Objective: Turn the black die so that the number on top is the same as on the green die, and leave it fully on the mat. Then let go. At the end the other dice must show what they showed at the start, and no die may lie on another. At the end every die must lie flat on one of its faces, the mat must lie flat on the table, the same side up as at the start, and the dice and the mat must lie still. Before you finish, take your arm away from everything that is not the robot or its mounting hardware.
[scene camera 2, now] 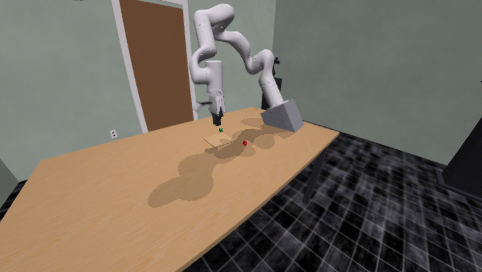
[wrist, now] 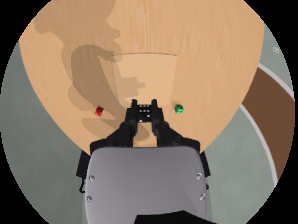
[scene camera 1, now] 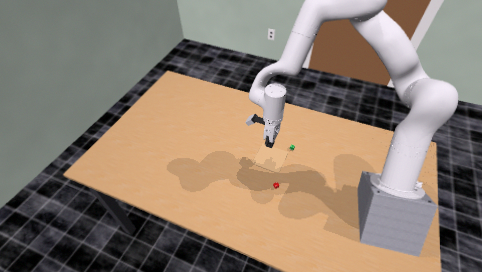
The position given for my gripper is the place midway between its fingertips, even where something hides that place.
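There's a tan mat (wrist: 144, 77) showing here, and you'd see my gripper (wrist: 144, 106) as well.
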